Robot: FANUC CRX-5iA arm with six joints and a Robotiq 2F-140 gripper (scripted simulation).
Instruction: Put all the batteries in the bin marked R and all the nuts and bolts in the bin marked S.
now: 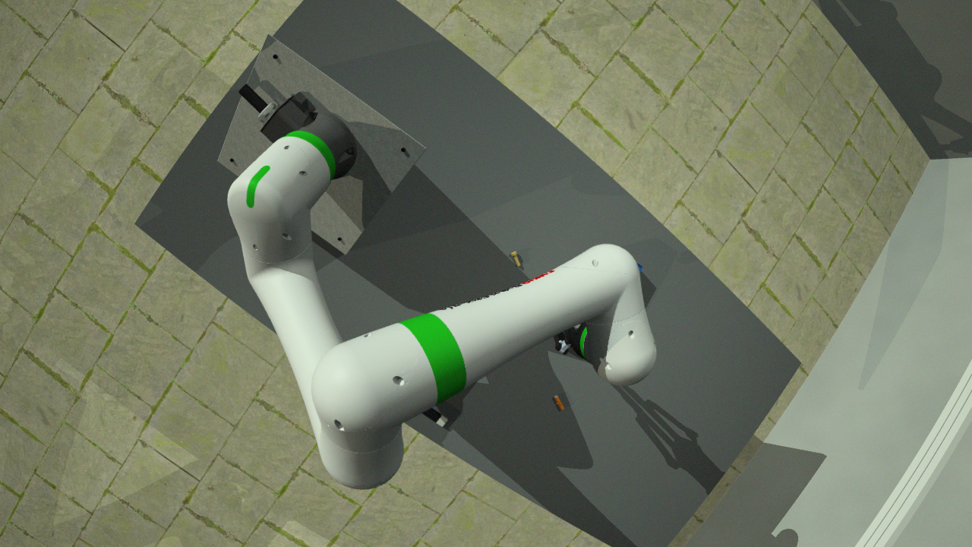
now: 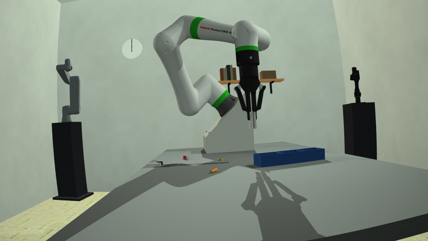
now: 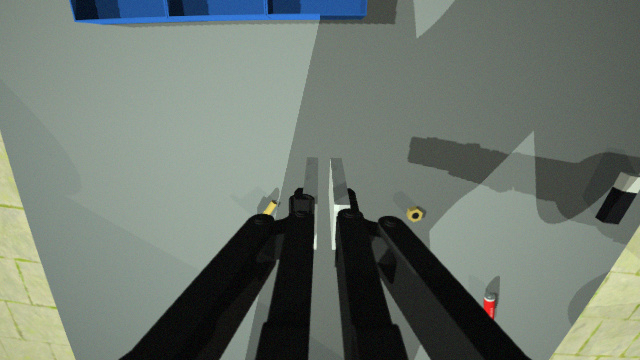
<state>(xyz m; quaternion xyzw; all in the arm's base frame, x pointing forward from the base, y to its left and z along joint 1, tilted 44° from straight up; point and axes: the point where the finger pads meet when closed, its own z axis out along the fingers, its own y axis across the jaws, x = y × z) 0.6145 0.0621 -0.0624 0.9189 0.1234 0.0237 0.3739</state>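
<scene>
My gripper is now 12 cm short of the blue three-compartment bin, 12 cm to the right of it and 14 cm above it. Round my hand: orange battery 23 cm ahead, 15 cm to the right, 15 cm below; yellow bolt 12 cm behind, 4 cm to the left, 15 cm below; brass nut 7 cm behind, 13 cm to the right, 15 cm below.
</scene>
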